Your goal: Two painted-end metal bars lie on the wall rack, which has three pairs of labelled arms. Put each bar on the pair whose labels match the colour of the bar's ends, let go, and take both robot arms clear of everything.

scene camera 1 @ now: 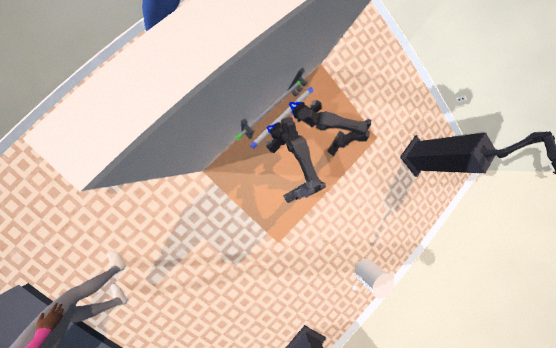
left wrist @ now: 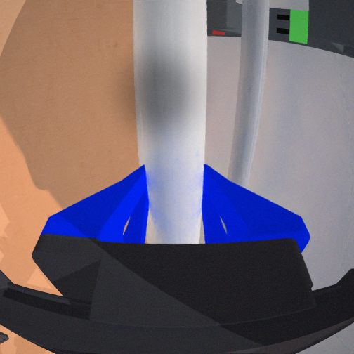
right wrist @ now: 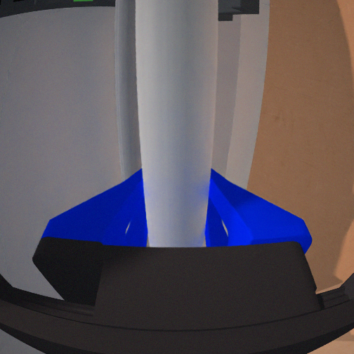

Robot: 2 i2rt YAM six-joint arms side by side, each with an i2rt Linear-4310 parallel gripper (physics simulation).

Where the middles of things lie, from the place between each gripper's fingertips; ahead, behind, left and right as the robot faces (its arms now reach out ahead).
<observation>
My right hand is 10 mm past the pale bar point(right wrist: 176, 55), 90 mm to the right of it and 10 mm below it.
The pale bar lies 10 mm behind my left hand, 100 mm to the right of it and 10 mm above it.
</observation>
